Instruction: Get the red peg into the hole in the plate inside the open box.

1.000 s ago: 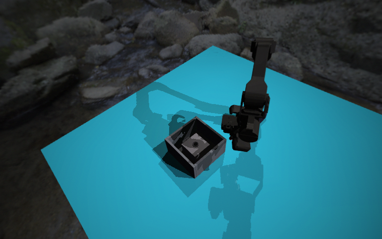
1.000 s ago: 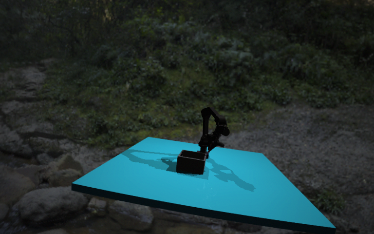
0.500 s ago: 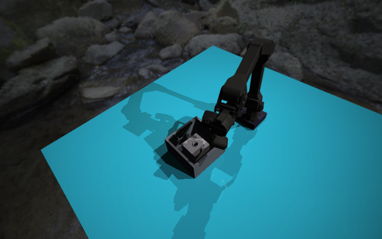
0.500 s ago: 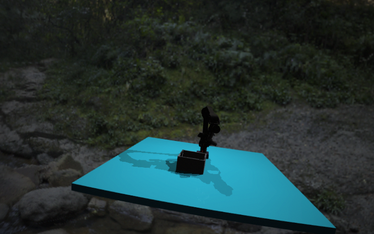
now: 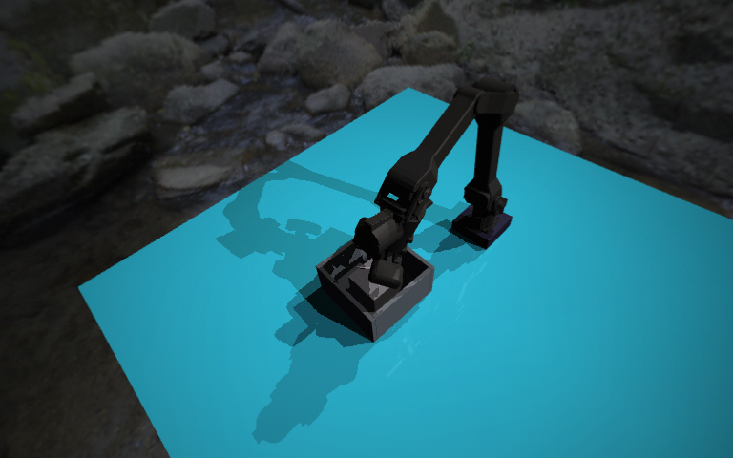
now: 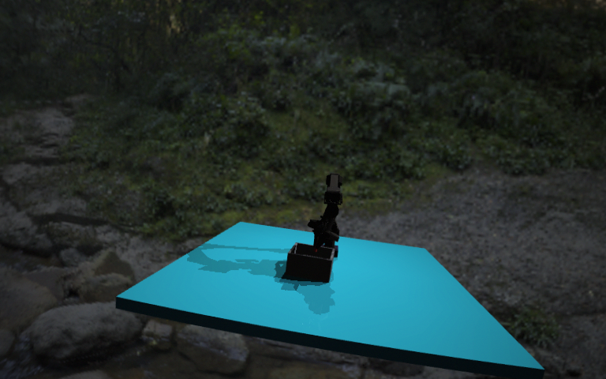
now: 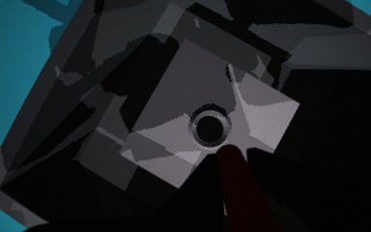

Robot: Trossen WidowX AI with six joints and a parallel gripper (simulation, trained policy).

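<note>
The red peg lies 10 mm to the left of my gripper tip and 20 mm above it. Round my gripper tip: dark grey box: 10 mm ahead, 10 mm to the right, 80 mm below; grey plate: 10 mm ahead, 10 mm to the right, 60 mm below.
</note>
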